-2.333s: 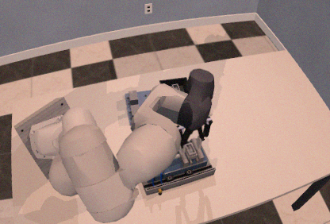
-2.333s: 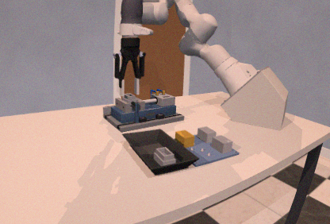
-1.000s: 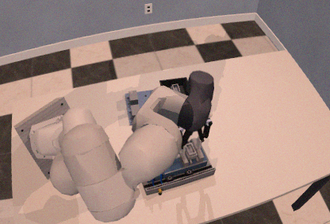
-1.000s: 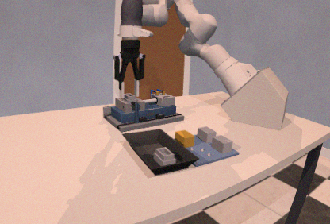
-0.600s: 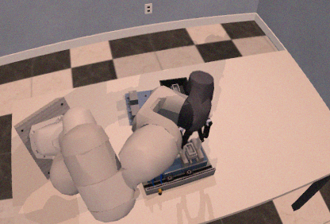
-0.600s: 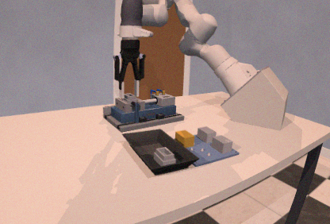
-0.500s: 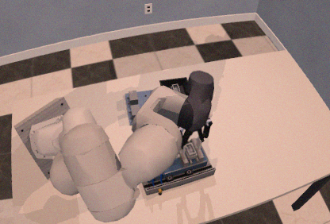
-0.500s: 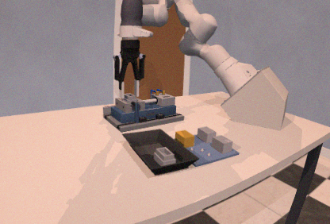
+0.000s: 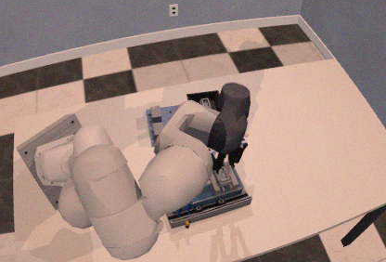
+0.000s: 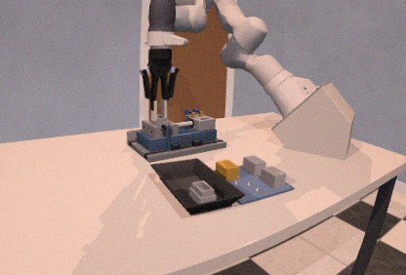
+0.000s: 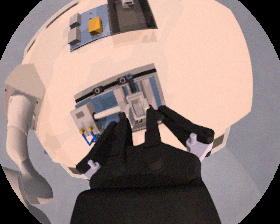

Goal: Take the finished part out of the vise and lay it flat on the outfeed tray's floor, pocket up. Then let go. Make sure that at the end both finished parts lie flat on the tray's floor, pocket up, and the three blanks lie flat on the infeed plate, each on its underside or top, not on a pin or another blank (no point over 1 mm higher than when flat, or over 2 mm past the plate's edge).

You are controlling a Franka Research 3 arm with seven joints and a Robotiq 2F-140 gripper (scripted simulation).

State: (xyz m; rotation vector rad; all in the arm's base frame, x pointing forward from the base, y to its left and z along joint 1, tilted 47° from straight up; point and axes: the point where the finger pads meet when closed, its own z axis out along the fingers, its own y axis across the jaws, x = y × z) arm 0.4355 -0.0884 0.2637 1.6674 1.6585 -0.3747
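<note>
The blue vise lies 70 mm behind my hand, 10 mm to the left of it and 100 mm below it. Also, from my hand: blue fixture plate 40 mm behind, 360 mm to the left, 130 mm below; yellow block 10 mm behind, 300 mm to the left, 110 mm below.
</note>
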